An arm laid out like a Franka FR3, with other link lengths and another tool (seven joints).
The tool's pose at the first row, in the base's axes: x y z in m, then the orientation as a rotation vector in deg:
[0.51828, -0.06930, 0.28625, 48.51, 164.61, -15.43]
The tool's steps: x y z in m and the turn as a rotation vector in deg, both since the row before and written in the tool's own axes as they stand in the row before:
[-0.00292, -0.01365, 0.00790, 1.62, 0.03, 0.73]
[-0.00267, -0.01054, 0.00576, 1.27, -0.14, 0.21]
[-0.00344, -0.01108, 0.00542, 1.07, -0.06, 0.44]
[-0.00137, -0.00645, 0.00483, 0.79, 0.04, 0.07]
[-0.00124, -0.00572, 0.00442, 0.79, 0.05, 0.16]
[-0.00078, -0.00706, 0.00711, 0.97, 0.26, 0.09]
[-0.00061, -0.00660, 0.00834, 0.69, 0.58, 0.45]
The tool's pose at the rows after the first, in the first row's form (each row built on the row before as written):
[0.51385, -0.08375, 0.28088, 49.83, 164.43, -17.71]
[0.51051, -0.09508, 0.27743, 50.28, 164.30, -19.59]
[0.50737, -0.10721, 0.27480, 51.05, 164.09, -21.13]
[0.50501, -0.11438, 0.27166, 51.30, 164.14, -22.27]
[0.50289, -0.12081, 0.26884, 51.68, 164.14, -23.40]
[0.49964, -0.12883, 0.26374, 52.08, 164.37, -24.73]
[0.49642, -0.13680, 0.25745, 53.10, 164.66, -25.51]

